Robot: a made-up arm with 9 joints. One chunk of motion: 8 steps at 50 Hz.
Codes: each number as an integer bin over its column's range. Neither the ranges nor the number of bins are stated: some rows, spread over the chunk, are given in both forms.
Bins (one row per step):
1: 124 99 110 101 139 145 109 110 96
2: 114 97 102 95 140 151 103 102 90
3: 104 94 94 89 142 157 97 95 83
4: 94 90 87 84 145 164 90 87 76
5: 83 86 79 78 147 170 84 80 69
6: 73 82 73 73 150 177 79 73 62
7: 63 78 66 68 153 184 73 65 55
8: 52 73 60 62 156 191 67 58 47
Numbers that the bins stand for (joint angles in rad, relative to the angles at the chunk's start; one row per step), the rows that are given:
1: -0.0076 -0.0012 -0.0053 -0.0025 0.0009 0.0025 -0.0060 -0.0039 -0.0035
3: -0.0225 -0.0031 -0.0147 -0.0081 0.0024 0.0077 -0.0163 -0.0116 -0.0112
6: -0.0456 -0.0078 -0.0271 -0.0156 0.0065 0.0164 -0.0318 -0.0228 -0.0235
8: -0.0613 -0.0114 -0.0347 -0.0208 0.0095 0.0224 -0.0422 -0.0304 -0.0324
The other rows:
2: -0.0151 -0.0020 -0.0100 -0.0053 0.0014 0.0051 -0.0111 -0.0080 -0.0071
4: -0.0300 -0.0047 -0.0188 -0.0105 0.0039 0.0107 -0.0224 -0.0156 -0.0153
5: -0.0382 -0.0063 -0.0235 -0.0133 0.0049 0.0133 -0.0275 -0.0192 -0.0194
7: -0.0531 -0.0094 -0.0312 -0.0180 0.0080 0.0194 -0.0370 -0.0269 -0.0276

